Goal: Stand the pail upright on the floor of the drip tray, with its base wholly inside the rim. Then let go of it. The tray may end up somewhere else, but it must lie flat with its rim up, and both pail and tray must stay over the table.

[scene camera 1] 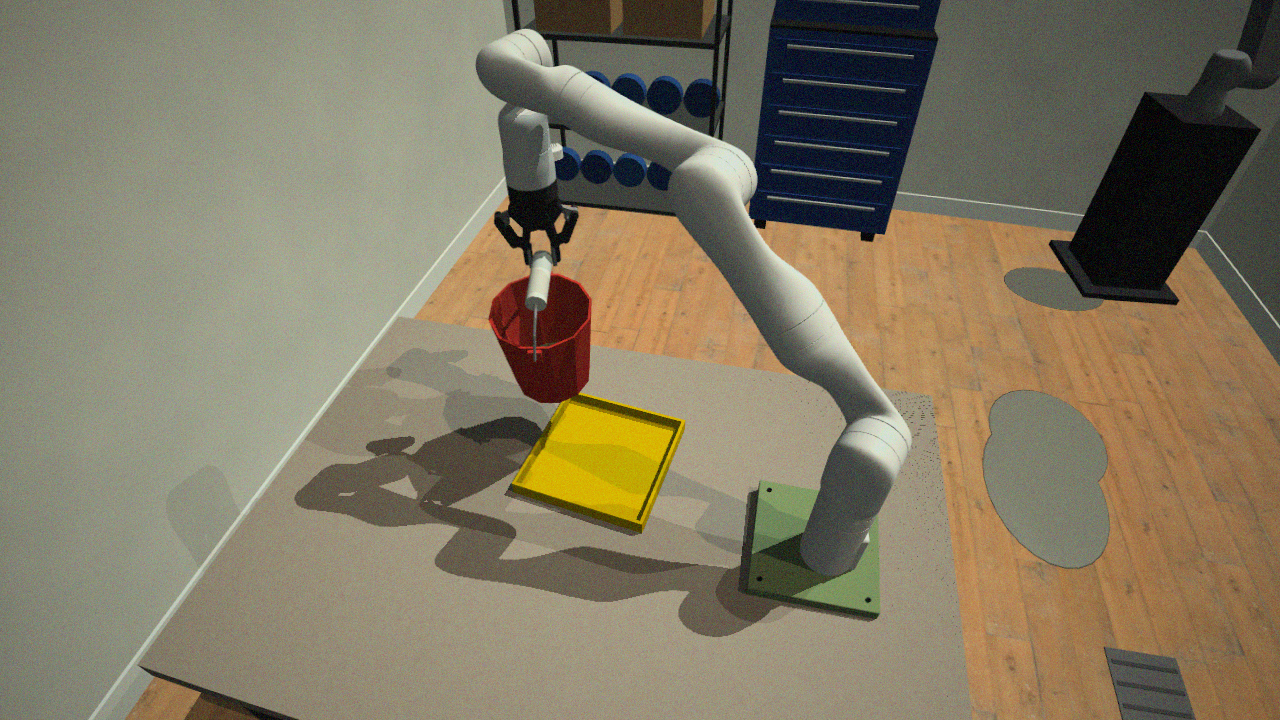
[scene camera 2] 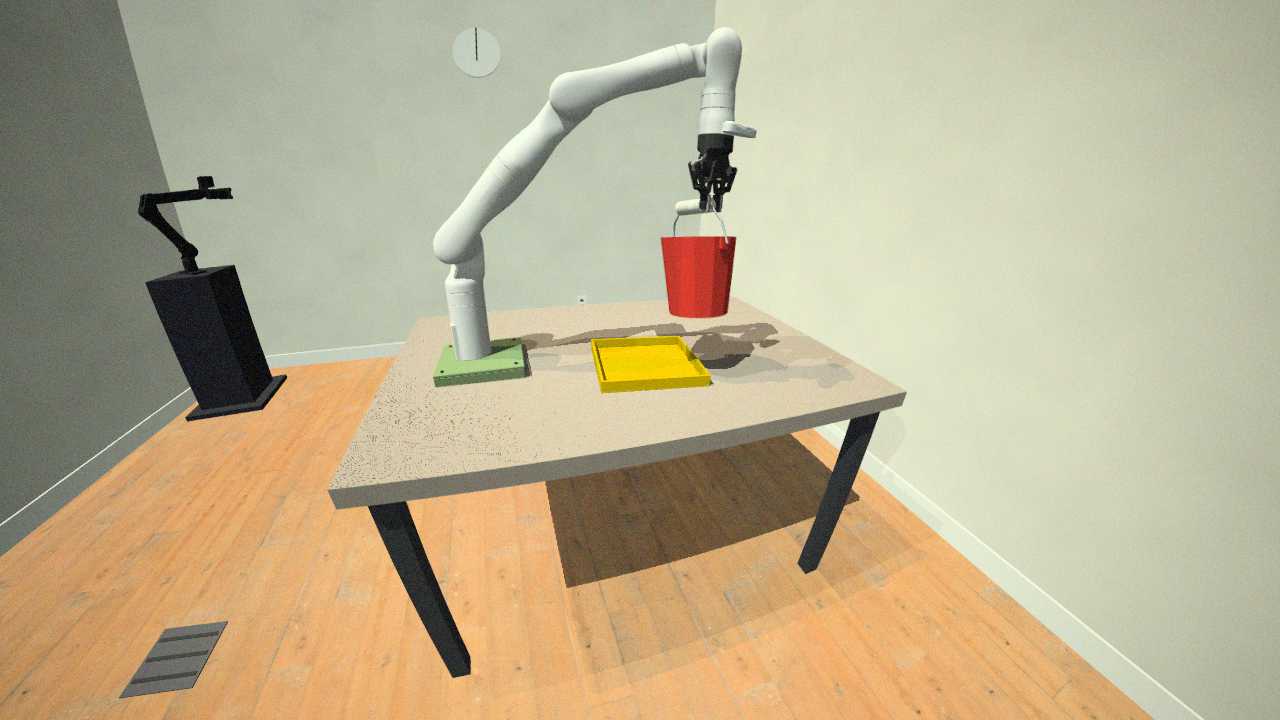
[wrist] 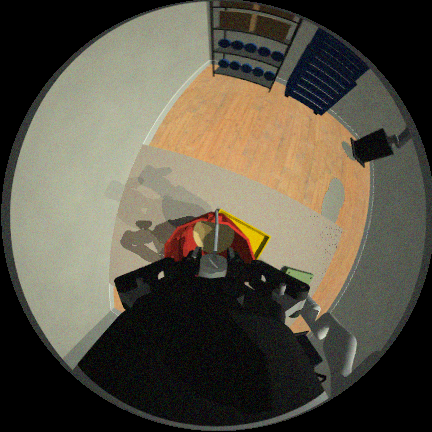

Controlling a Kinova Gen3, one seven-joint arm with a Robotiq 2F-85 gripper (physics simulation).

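Places are measured from the arm's base along level axes (x left, y back, z up), in millimetres.
Where they show: gripper, between the fingertips: (scene camera 1: 543,264) (scene camera 2: 710,212) (wrist: 213,253); arm's base, origin of its link: (scene camera 1: 826,550) (scene camera 2: 474,353).
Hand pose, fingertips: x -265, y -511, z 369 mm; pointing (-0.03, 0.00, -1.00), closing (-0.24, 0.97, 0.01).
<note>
Each offset is from my fingertips to the centre of the thing. "*": to the spot under its first point. Level surfaces: height alone.
The red pail (scene camera 1: 563,358) (scene camera 2: 698,275) (wrist: 179,238) hangs in the air, close to upright, by its wire handle with a white grip {* dy +12, dx +77, dz +21 mm} (scene camera 1: 538,282) (scene camera 2: 689,206) (wrist: 213,266). My gripper (scene camera 1: 542,257) (scene camera 2: 712,205) (wrist: 213,253) is shut on that white grip, above the pail. The yellow drip tray {dy +95, dx +91, dz -381 mm} (scene camera 1: 577,511) (scene camera 2: 657,385) (wrist: 263,246) lies flat on the table with its rim up. In the scene camera 2 view the pail is above and behind the tray's right back part. In the wrist view the pail hides much of the tray.
The table {dz -395 mm} (scene camera 1: 358,617) (scene camera 2: 501,429) (wrist: 200,165) carries the green base plate (scene camera 1: 778,586) (scene camera 2: 483,368) (wrist: 300,275) of my arm, beside the tray. A wall (scene camera 1: 179,223) (scene camera 2: 1029,223) (wrist: 65,200) runs along one table side. A shelf rack and a blue drawer cabinet (scene camera 1: 836,134) stand beyond the table.
</note>
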